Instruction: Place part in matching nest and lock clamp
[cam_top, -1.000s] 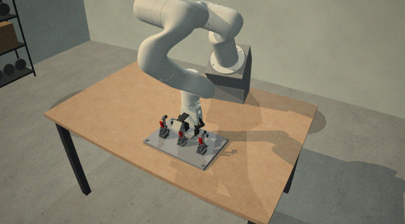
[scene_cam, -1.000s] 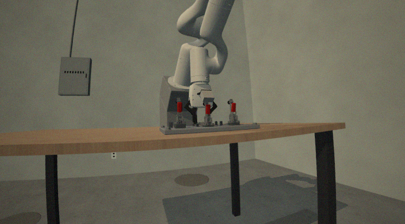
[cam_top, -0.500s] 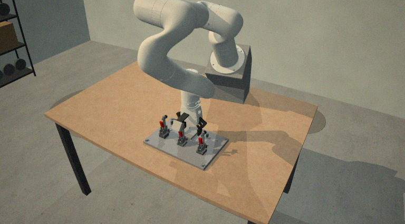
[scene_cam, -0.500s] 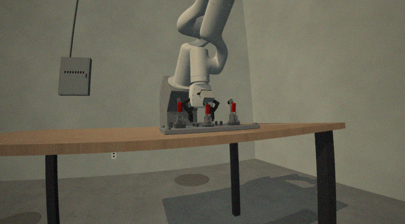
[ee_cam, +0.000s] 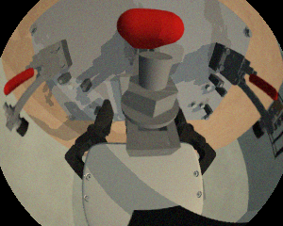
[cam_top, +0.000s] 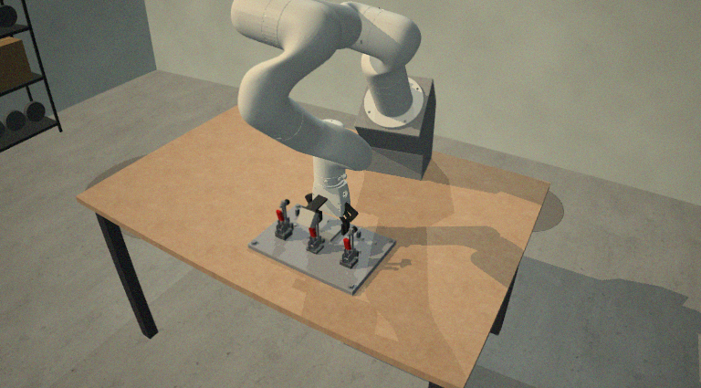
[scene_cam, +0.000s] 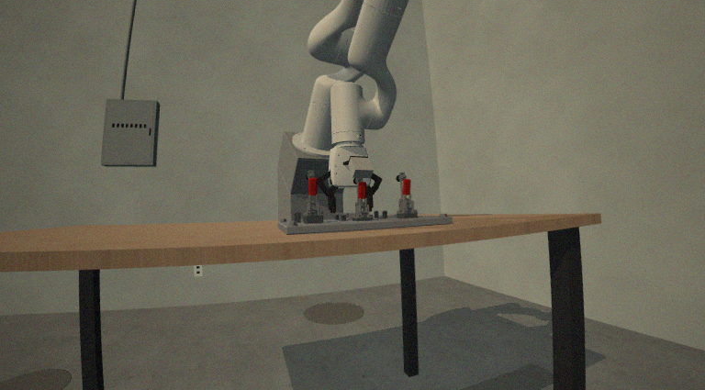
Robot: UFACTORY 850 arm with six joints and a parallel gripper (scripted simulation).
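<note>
My gripper is now 2 cm above the flat grey part. Round my hand: grey fixture plate (5 cm ahead, 4 cm below).
</note>
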